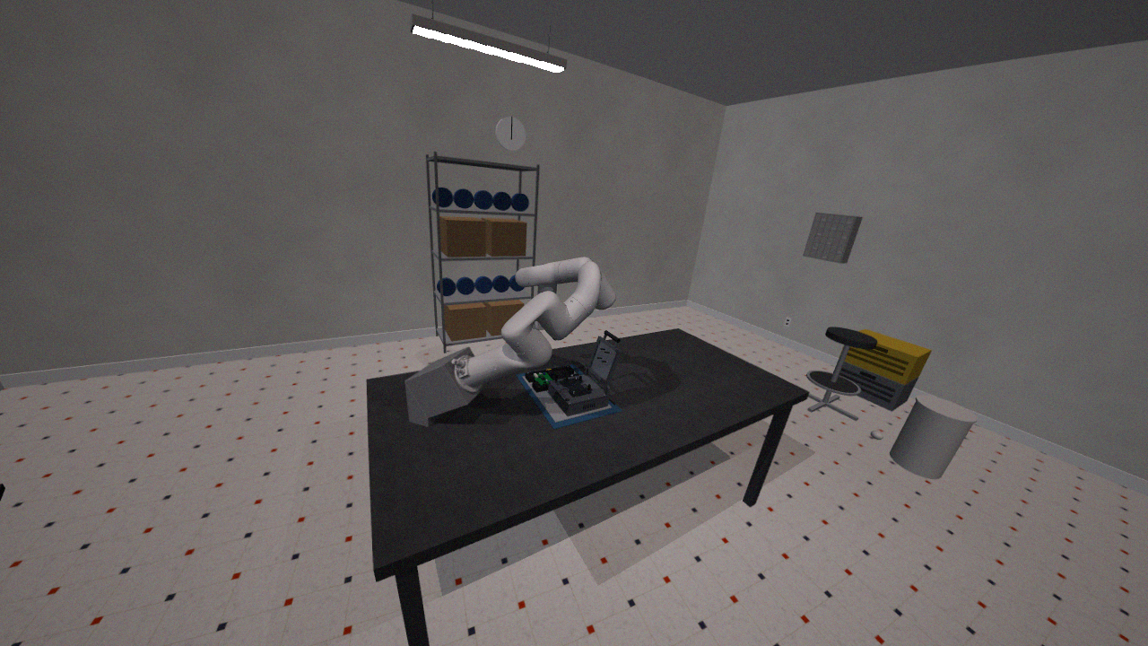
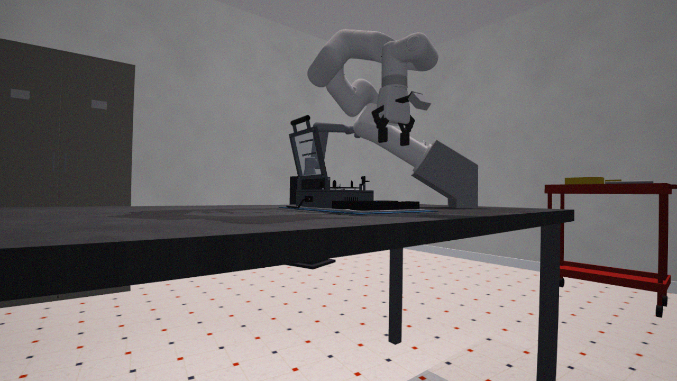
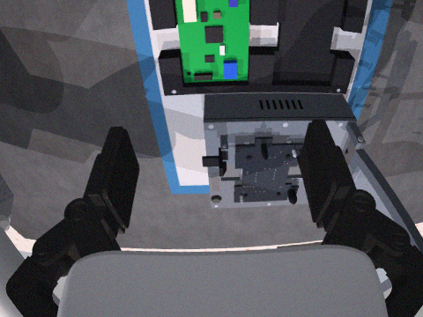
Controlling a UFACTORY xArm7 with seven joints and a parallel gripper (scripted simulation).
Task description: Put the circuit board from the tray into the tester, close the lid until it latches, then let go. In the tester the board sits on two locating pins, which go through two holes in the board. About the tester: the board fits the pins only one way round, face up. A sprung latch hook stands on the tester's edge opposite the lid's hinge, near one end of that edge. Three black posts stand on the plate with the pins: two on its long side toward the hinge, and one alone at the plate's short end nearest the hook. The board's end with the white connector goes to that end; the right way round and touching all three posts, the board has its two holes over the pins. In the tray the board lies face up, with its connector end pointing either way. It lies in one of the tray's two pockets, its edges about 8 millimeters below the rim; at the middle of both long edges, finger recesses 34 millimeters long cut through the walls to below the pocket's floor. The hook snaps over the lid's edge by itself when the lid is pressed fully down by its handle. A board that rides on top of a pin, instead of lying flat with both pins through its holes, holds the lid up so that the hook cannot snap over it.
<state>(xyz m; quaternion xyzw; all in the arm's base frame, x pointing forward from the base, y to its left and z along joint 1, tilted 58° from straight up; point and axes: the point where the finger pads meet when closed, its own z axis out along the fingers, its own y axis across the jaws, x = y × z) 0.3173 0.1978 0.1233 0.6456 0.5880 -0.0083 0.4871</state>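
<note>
Right now my hand is 10 mm past the circuit board, 20 mm to the left of it and 180 mm above it. From my hand the other things lie so: tester: 20 mm ahead, 180 mm to the right, 90 mm below; lid: 100 mm ahead, 250 mm to the right, 20 mm below; latch hook: 50 mm behind, 120 mm to the right, 120 mm below.
</note>
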